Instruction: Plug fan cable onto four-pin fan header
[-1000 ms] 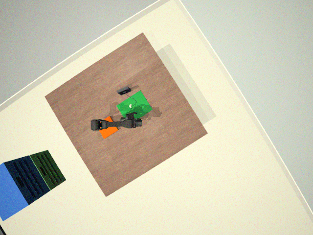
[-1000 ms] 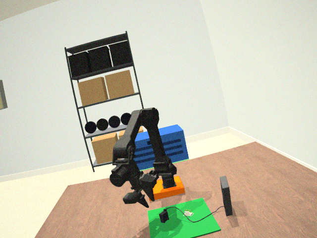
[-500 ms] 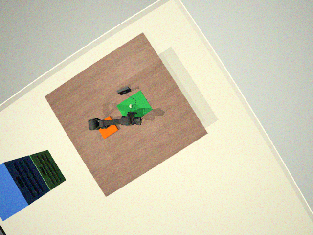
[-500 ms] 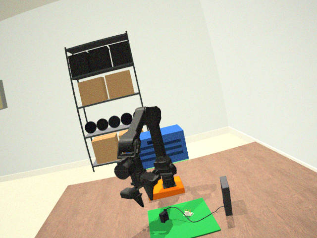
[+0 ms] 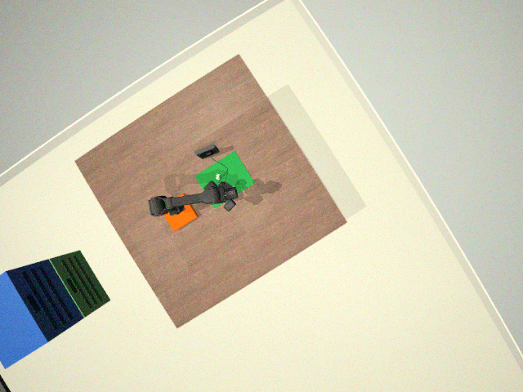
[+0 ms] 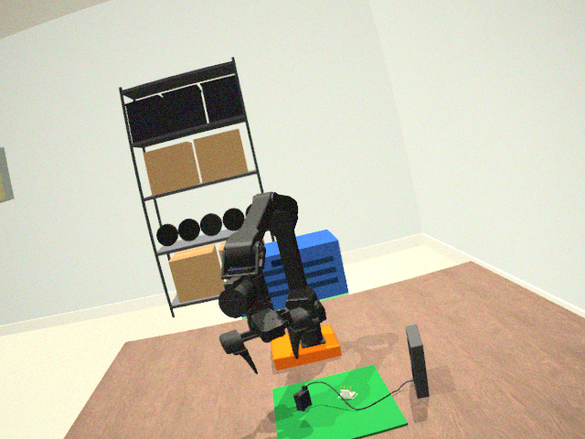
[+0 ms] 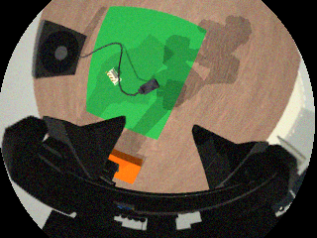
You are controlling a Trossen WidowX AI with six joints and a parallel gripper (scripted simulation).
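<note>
My gripper tip is 8 cm above the fan plug, 3 cm to the right of it and 3 cm short of it. The rest, counted from my gripper tip: green board 12 cm below, 9 cm to the left, 5 cm ahead; then fan header 13 cm to the left, 10 cm below, 3 cm ahead; then dark fan 27 cm to the left, 7 cm ahead, 4 cm below.
</note>
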